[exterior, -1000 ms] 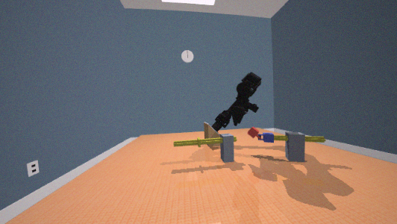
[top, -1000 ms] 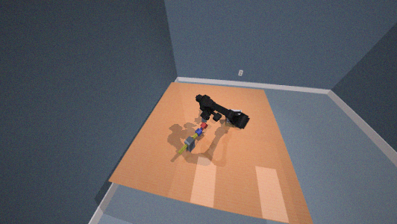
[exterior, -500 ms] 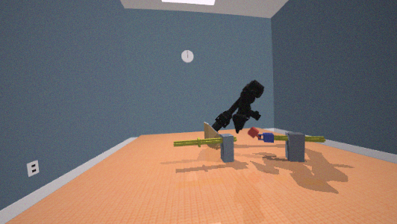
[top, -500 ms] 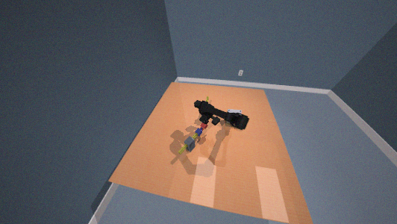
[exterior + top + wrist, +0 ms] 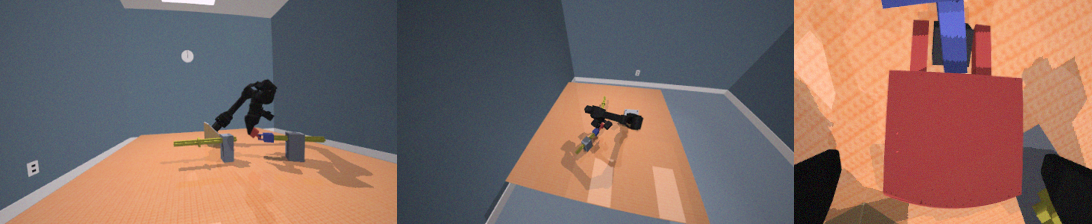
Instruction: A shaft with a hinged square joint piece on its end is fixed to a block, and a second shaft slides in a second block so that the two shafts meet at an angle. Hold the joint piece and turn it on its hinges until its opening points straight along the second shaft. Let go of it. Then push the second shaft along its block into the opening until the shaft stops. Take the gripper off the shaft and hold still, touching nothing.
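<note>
Right now the red square joint piece is 20 mm to the left of my gripper tip and 10 mm ahead of it.
</note>
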